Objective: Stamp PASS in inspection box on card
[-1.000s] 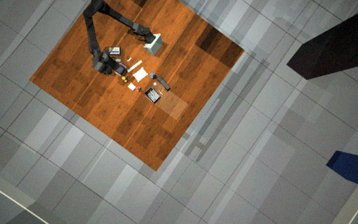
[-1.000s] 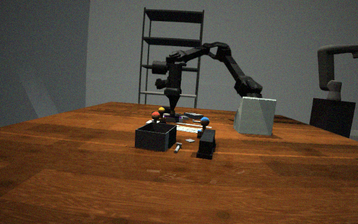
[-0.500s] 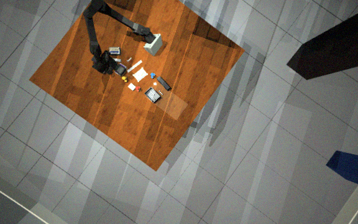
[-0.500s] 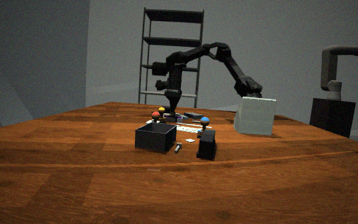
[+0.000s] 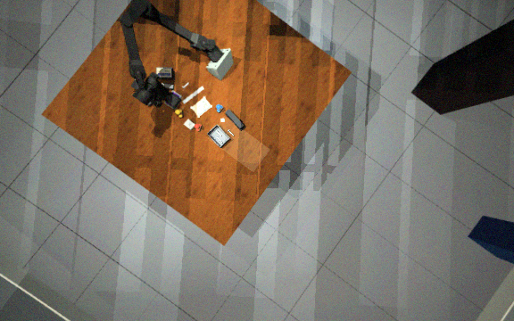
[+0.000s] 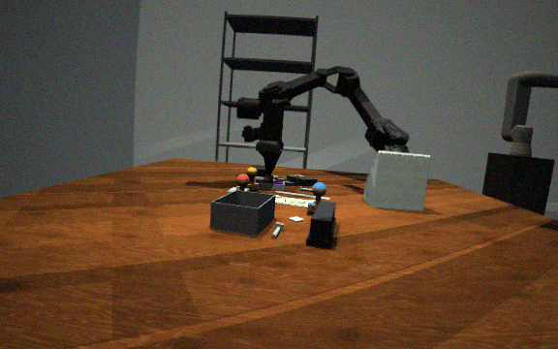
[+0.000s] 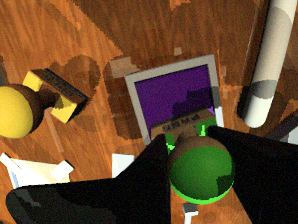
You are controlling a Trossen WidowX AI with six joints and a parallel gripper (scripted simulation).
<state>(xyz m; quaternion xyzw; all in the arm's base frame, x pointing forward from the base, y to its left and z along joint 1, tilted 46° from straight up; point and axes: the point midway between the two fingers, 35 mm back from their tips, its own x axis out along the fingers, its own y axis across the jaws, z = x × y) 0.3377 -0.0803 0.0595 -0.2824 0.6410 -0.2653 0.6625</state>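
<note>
Now: the green-knobbed stamp right at my gripper tip. The rest, counted from my gripper tip: yellow-knobbed stamp: 90 mm to the left, 40 mm ahead, 20 mm below; white rod: 80 mm to the right, 70 mm ahead, 30 mm below; purple ink pad: 30 mm below.
</note>
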